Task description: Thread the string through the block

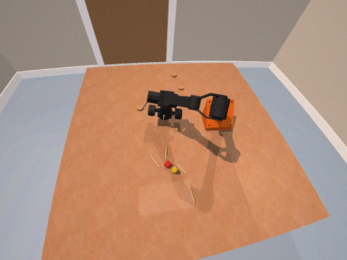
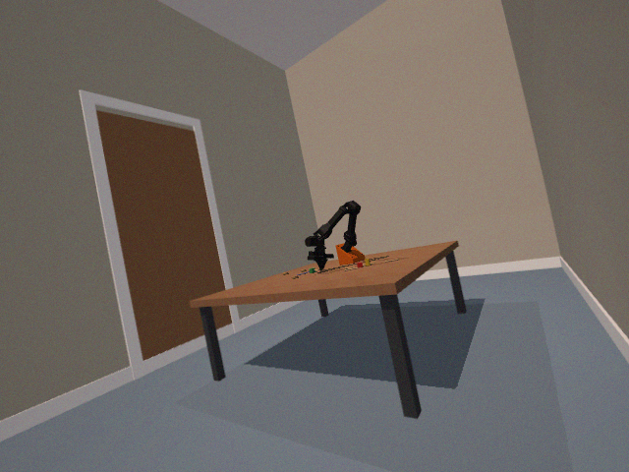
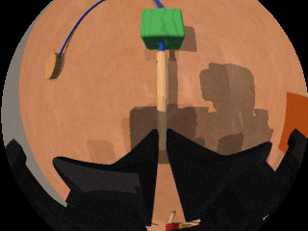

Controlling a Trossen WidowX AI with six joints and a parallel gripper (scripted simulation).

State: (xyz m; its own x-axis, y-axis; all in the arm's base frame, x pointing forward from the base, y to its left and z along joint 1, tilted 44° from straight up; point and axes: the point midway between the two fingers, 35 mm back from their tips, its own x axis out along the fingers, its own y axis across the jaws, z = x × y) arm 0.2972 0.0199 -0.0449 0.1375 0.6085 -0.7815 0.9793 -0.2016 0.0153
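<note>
The green block is 9 cm to the right of my gripper tip, 1 cm behind it and 1 cm above it. Round my gripper tip: round wooden button 14 cm ahead, 11 cm to the right; then thin wooden stick 4 cm to the right, 1 cm behind, 1 cm above; then red cube 28 cm to the left.
</note>
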